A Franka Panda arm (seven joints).
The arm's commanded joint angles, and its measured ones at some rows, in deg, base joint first. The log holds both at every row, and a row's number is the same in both.
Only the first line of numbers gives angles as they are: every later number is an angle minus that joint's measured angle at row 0.
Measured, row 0:
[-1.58, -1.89, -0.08, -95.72, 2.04, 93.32, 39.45]
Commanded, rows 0 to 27:
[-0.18, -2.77, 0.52, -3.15, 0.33, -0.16, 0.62]
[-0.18, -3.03, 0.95, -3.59, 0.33, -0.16, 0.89]
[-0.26, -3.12, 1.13, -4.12, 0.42, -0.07, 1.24]
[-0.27, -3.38, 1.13, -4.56, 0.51, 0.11, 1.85]
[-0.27, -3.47, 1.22, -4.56, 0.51, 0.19, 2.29]
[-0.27, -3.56, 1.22, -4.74, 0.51, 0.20, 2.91]
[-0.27, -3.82, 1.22, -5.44, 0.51, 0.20, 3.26]
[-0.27, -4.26, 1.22, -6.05, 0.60, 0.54, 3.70]
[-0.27, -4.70, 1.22, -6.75, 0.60, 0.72, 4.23]
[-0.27, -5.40, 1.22, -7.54, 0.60, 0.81, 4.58]
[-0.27, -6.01, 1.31, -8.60, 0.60, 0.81, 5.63]
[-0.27, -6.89, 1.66, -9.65, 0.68, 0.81, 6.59]
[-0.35, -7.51, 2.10, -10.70, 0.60, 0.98, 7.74]
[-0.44, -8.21, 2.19, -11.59, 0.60, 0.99, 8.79]
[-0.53, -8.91, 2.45, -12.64, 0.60, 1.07, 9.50]
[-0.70, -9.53, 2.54, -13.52, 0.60, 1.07, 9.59]
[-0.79, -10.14, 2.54, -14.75, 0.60, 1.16, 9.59]
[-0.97, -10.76, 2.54, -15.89, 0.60, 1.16, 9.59]
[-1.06, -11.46, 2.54, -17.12, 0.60, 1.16, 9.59]
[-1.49, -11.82, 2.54, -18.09, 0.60, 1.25, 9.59]
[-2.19, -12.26, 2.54, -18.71, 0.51, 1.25, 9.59]
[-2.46, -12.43, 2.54, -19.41, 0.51, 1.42, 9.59]
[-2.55, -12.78, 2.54, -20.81, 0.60, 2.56, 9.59]
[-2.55, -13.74, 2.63, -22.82, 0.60, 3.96, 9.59]
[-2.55, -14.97, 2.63, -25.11, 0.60, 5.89, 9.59]
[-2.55, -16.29, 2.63, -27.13, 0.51, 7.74, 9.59]
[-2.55, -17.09, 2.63, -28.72, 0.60, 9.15, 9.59]
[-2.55, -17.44, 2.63, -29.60, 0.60, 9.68, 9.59]
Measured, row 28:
[-1.82, -12.96, 1.76, -23.47, 0.01, 5.65, 8.90]
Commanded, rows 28 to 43:
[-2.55, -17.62, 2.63, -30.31, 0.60, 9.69, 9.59]
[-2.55, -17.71, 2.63, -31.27, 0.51, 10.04, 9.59]
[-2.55, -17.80, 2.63, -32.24, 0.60, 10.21, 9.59]
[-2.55, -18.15, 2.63, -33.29, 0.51, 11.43, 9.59]
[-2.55, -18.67, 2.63, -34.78, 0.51, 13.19, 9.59]
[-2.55, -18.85, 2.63, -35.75, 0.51, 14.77, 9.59]
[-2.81, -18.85, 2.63, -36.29, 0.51, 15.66, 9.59]
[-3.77, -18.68, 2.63, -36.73, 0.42, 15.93, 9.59]
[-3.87, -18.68, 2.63, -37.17, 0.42, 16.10, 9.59]
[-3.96, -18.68, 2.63, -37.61, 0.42, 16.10, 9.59]
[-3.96, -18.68, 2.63, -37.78, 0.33, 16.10, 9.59]
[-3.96, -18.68, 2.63, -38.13, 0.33, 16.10, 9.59]
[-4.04, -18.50, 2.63, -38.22, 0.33, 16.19, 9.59]
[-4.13, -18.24, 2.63, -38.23, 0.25, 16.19, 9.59]
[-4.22, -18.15, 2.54, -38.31, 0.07, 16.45, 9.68]
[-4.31, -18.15, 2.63, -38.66, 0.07, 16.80, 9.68]
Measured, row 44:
[-3.36, -17.15, 1.77, -37.13, 0.01, 15.10, 8.95]
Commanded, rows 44 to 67:
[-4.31, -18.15, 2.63, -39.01, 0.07, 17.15, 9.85]
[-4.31, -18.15, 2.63, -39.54, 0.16, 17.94, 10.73]
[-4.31, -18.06, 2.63, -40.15, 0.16, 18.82, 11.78]
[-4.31, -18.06, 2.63, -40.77, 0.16, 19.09, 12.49]
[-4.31, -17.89, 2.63, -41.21, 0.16, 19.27, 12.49]
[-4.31, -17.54, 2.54, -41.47, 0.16, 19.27, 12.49]
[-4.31, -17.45, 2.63, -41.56, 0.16, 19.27, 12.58]
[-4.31, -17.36, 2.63, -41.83, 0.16, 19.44, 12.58]
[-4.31, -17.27, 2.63, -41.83, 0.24, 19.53, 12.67]
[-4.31, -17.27, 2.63, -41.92, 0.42, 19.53, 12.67]
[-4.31, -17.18, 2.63, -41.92, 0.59, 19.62, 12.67]
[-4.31, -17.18, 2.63, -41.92, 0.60, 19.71, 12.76]
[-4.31, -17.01, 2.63, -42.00, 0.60, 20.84, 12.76]
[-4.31, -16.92, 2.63, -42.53, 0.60, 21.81, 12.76]
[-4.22, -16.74, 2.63, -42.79, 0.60, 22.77, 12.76]
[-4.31, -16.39, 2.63, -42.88, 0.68, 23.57, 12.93]
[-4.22, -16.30, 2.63, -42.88, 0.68, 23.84, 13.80]
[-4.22, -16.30, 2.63, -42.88, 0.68, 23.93, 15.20]
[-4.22, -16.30, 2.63, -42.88, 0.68, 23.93, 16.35]
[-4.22, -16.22, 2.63, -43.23, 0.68, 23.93, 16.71]
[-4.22, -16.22, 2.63, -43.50, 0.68, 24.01, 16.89]
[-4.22, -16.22, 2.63, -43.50, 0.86, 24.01, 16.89]
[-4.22, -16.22, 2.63, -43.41, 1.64, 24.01, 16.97]
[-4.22, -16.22, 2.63, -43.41, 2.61, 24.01, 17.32]
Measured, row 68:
[-3.55, -16.06, 1.77, -42.70, 0.23, 22.65, 16.10]
